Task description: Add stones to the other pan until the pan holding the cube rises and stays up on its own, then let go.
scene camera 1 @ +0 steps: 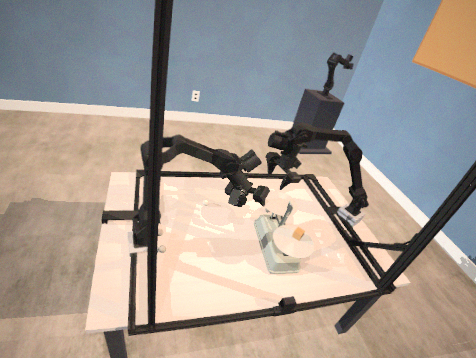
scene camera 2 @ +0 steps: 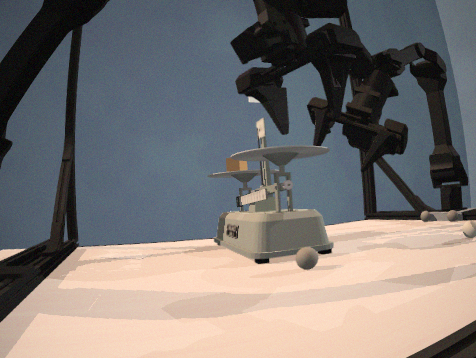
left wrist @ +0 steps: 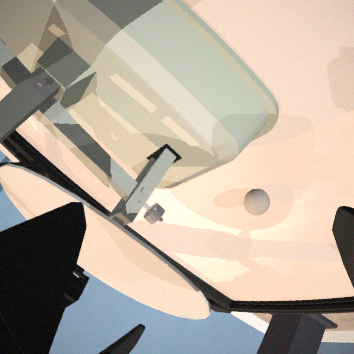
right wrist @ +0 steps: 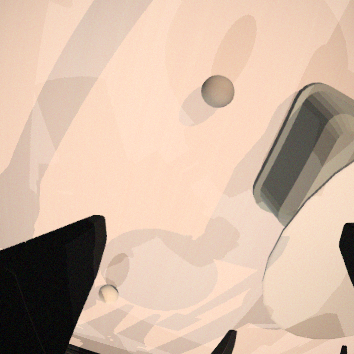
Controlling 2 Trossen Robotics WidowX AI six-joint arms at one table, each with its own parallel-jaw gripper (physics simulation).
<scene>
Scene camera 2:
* left gripper
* right gripper
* balance scale
</scene>
